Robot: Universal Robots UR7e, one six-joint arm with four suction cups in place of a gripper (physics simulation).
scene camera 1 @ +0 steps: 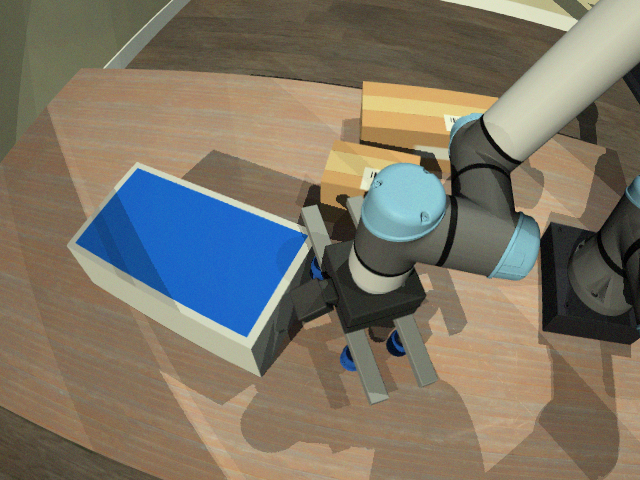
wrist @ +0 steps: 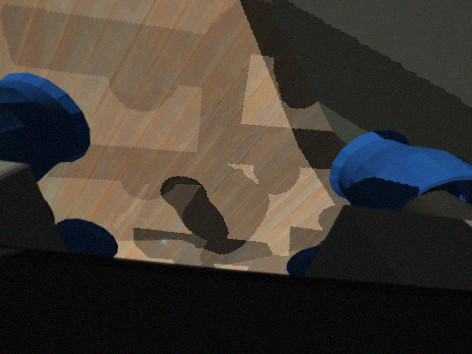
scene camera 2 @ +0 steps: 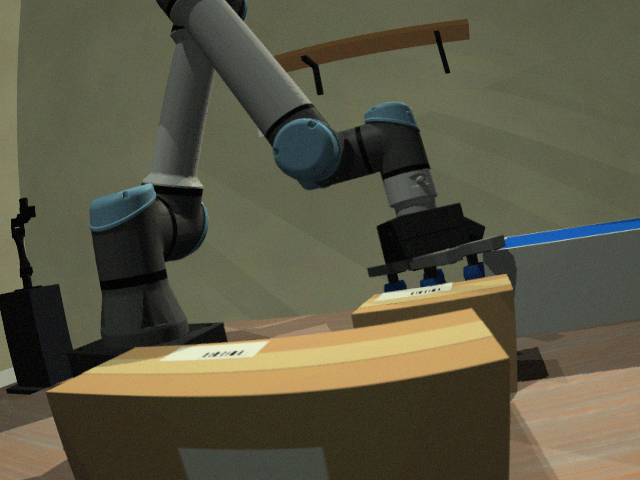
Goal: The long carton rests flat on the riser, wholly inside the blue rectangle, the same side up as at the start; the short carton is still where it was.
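Seen in the pictures: hand, its tool point: (wrist: 209,210); arm's base, origin of its link: (scene camera 1: 602,278) (scene camera 2: 145,336).
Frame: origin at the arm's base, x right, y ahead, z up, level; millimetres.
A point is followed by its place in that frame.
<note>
The long carton (scene camera 1: 398,124) {x 292, y 376, z 40 mm} (scene camera 2: 310,361) {x 364, y 327, z 41 mm} lies flat on the table, label up, partly hidden by the arm in scene view 1. The short carton (scene camera 1: 343,180) {x 139, y 474, z 40 mm} (scene camera 2: 496,310) {x 233, y 474, z 24 mm} stands beside it, label up. The pale riser (scene camera 1: 165,314) {x -107, y 723, z 8 mm} (scene camera 2: 573,284) {x 69, y 625, z -2 mm} bears the blue rectangle (scene camera 1: 196,248) {x -20, y 680, z 57 mm} (scene camera 2: 573,234) {x 13, y 655, z 57 mm}, on which nothing rests. My suction gripper (scene camera 1: 356,305) {x -67, y 440, z -3 mm} (scene camera 2: 433,277) {x -67, y 440, z -3 mm} (wrist: 207,200) {x -67, y 440, z -3 mm} is tilted and holds nothing. It hangs low between the riser's near end and the arm's base, past the short carton. One bar end is very close to the riser's corner; whether they touch is unclear.
The arm's black base plate (scene camera 1: 560,289) {x -24, y 99, z 0 mm} (scene camera 2: 206,335) {x -12, y 104, z -6 mm} is on the right in scene view 1. Bars of the tool reach close to the short carton. A black pedestal (scene camera 2: 36,330) with a small device stands at the left in scene view 2. A wooden shelf (scene camera 2: 382,45) is on the wall.
</note>
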